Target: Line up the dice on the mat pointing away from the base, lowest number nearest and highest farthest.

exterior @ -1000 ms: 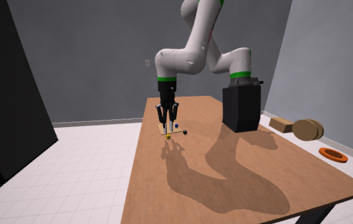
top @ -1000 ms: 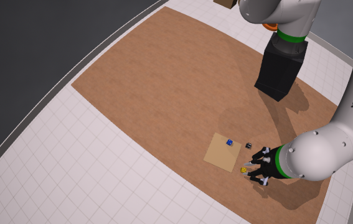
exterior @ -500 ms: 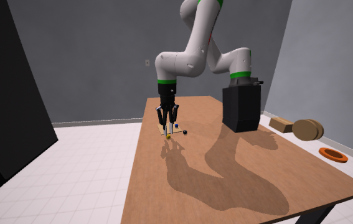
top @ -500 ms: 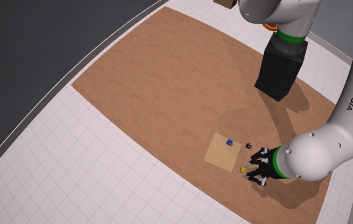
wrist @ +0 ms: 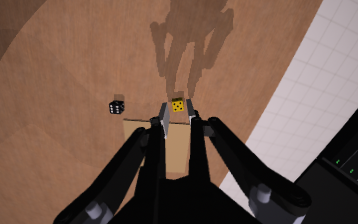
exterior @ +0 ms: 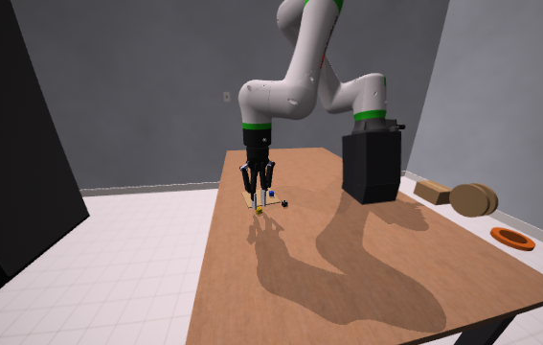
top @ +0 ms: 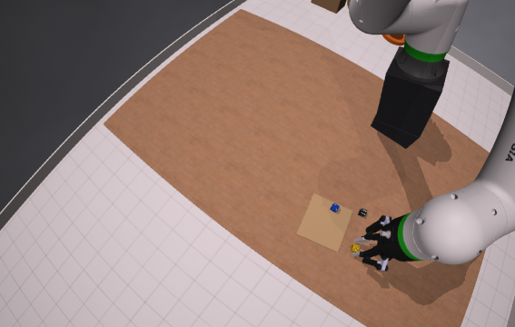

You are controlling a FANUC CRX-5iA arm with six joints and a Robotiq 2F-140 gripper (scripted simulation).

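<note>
My hand is 50 mm above the yellow die. Also, from my hand: blue die: 70 mm behind, 120 mm to the right, 50 mm below; then tan mat: 10 mm behind, 120 mm to the right, 60 mm below; then black die: 110 mm behind, 40 mm to the right, 50 mm below.
</note>
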